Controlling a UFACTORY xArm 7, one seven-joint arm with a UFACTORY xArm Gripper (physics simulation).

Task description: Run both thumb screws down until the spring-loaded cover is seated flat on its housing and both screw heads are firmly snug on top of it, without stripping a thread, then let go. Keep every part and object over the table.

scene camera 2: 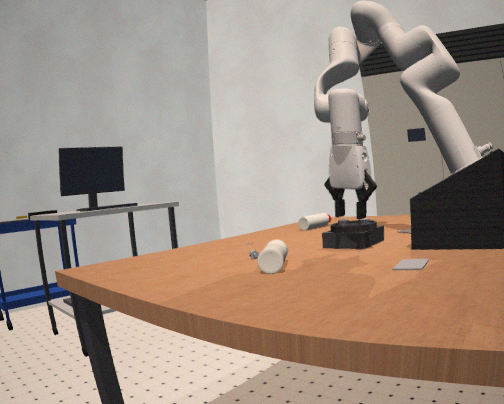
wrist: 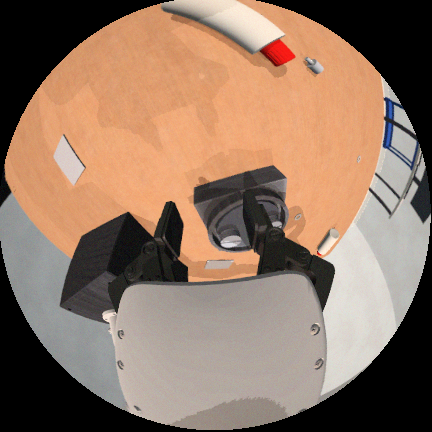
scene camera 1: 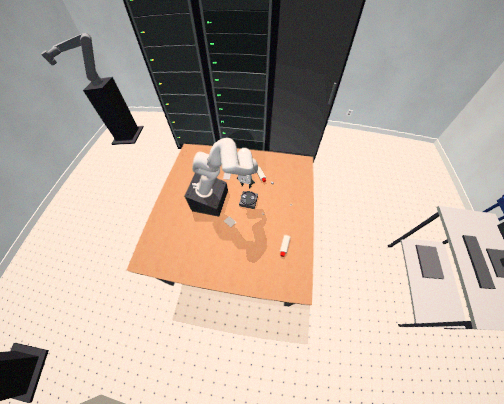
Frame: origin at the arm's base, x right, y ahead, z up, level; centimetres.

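Seen in the pictures: gripper, fingertip midpoint: (scene camera 2: 350, 217) (wrist: 209, 207) (scene camera 1: 246, 186); arm's base, link origin: (scene camera 2: 467, 170) (scene camera 1: 203, 190).
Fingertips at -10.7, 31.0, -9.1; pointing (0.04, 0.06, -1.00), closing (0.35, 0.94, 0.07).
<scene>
Offsets run from my fingertips to a thing's top centre, as dx, dy, dz. Level surfaces: height alone.
The black housing {+9.0, +2.0, -2.3} (scene camera 2: 342, 241) (wrist: 240, 186) stands on the table {dz -8.0} (scene camera 1: 200, 250). The round cover {+9.0, +2.0, -2.6} (wrist: 227, 220) is on top of it; the frames do not tell whether it is seated flat. Two silver slotted screw heads {+8.3, -1.2, -1.4} (wrist: 231, 242) {+9.6, +5.1, -1.5} (wrist: 275, 224) show on the cover in the wrist view, the second partly behind a finger. My gripper (scene camera 1: 246, 185) (scene camera 2: 350, 209) (wrist: 209, 207) is open and empty, pointing down. In scene camera 2 its fingertips are above the screw heads' level; in scene camera 1 they are set off toward the server racks.
Two white bottles with red caps {+47.4, +28.4, -2.9} (scene camera 1: 285, 244) {-16.7, +12.1, -2.9} (scene camera 1: 261, 174) lie on the table. A small metal part {-9.6, +21.2, -5.9} (scene camera 2: 254, 254) (wrist: 314, 65) lies near one. Small rings {+20.3, +13.3, -7.7} (wrist: 298, 217) {+11.9, +35.8, -7.7} (wrist: 358, 159), flat grey plates {-17.0, -17.8, -7.6} (wrist: 69, 160) {+27.6, -11.8, -7.6} (wrist: 219, 264) and the arm's black base (scene camera 2: 455, 215) are around the housing.
</scene>
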